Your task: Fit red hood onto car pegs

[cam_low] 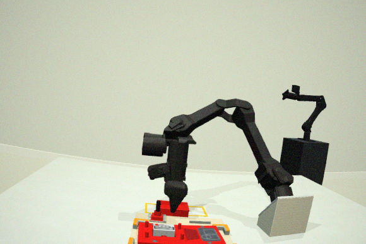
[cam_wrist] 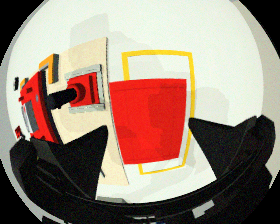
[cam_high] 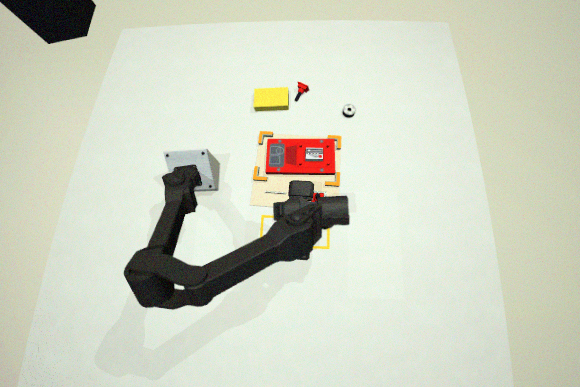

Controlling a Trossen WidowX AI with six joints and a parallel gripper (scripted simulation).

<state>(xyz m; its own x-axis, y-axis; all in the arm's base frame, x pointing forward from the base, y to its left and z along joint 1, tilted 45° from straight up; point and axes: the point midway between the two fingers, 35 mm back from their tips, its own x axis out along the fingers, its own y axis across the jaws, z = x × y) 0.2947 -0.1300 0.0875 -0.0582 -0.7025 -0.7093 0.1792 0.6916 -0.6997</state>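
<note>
My gripper tip is 6 cm short of the grey engine block, 19 cm to the right of it and 1 cm below it. The rest, counted from my gripper tip: hood (right at my gripper tip); cream jig (2 cm ahead, 17 cm to the left, 1 cm below); white wheel (19 cm ahead, 33 cm to the left, 1 cm below).
</note>
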